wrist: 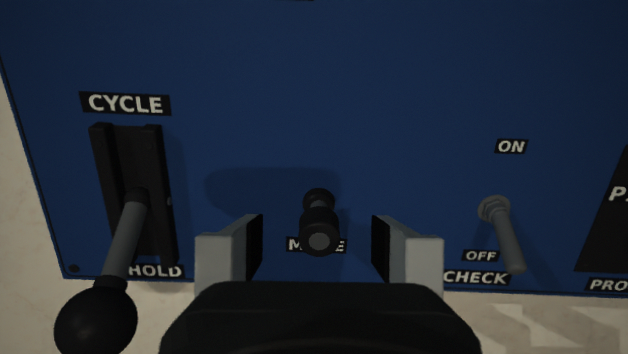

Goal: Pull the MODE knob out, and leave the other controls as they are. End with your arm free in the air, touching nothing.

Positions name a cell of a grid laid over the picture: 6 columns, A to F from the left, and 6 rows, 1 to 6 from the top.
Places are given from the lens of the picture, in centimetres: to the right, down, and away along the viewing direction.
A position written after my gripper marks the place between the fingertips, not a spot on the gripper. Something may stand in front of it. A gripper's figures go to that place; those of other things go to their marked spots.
my gripper (D5): 0, 3, 19
check toggle (E5): 12, 5, 25
mode knob (D5): 0, 3, 23
The marked spots on the check toggle and the mode knob are 12 cm apart.
